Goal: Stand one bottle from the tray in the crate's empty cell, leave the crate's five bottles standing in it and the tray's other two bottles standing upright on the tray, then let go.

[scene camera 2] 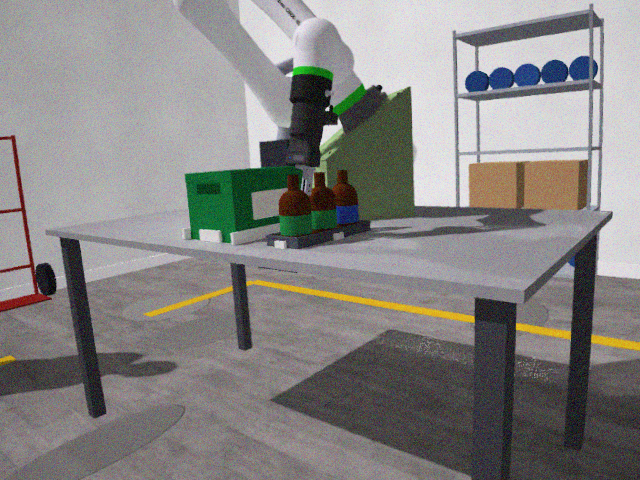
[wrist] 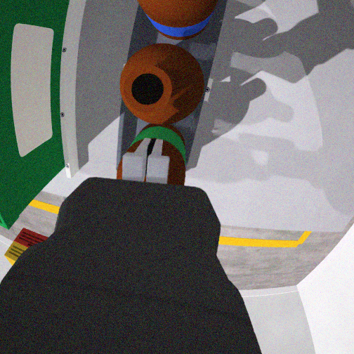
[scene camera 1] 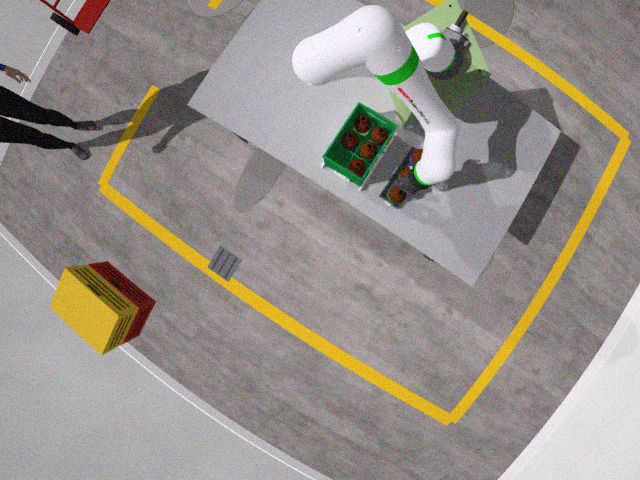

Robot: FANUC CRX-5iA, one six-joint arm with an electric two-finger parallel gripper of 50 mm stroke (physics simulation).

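Frame: origin at the arm's base, x ahead, y left, z up, level; millimetres.
Seen in the pictures: gripper, fingertip midpoint: (scene camera 2: 305, 195) (scene camera 1: 403, 186); arm's base, origin of the base link: (scene camera 2: 363, 118) (scene camera 1: 443, 60).
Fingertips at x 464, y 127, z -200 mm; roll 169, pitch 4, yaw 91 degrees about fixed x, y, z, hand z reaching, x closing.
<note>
Offsets run from my fingertips to a thing's top centre. "pt": to the spot under its first point. Level surfaces: height alone.
The green crate {dx -54, dy -247, dz +64 mm} (scene camera 1: 345, 175) (scene camera 2: 206, 204) (wrist: 30, 182) holds five upright brown bottles; its empty cell {pt dx +25, dy -312, dz -103 mm} (scene camera 1: 337, 157) is at the lower-left corner in scene camera 1. The dark tray {pt dx +21, dy +41, dz -99 mm} (scene camera 2: 316, 239) (wrist: 202, 52) beside it bears three upright bottles: a green-banded end bottle {dx +39, dy -2, dz +50 mm} (scene camera 1: 397, 194) (scene camera 2: 294, 214), a green-banded middle bottle {dx -57, dy -1, dz +49 mm} (scene camera 2: 323, 206) (wrist: 187, 82) and a blue-banded bottle {dx -152, dy +0, dz +49 mm} (scene camera 2: 345, 204) (wrist: 180, 27). My gripper (scene camera 2: 307, 187) (wrist: 152, 150) is shut and empty, its fingertips close to the tray bottles. In the wrist view the fingers cover part of a green-banded bottle; contact is unclear. The arm hides the gripper in scene camera 1.
The crate and tray stand close together on the grey table {dz -111 mm} (scene camera 1: 248, 98) (scene camera 2: 439, 253). The green robot pedestal (scene camera 1: 478, 56) (scene camera 2: 387, 165) is behind them. A shelf unit (scene camera 2: 455, 129) with blue round items and cardboard boxes (scene camera 2: 495, 184) stands farther back. A person's legs (scene camera 1: 36, 114) show at the left.
</note>
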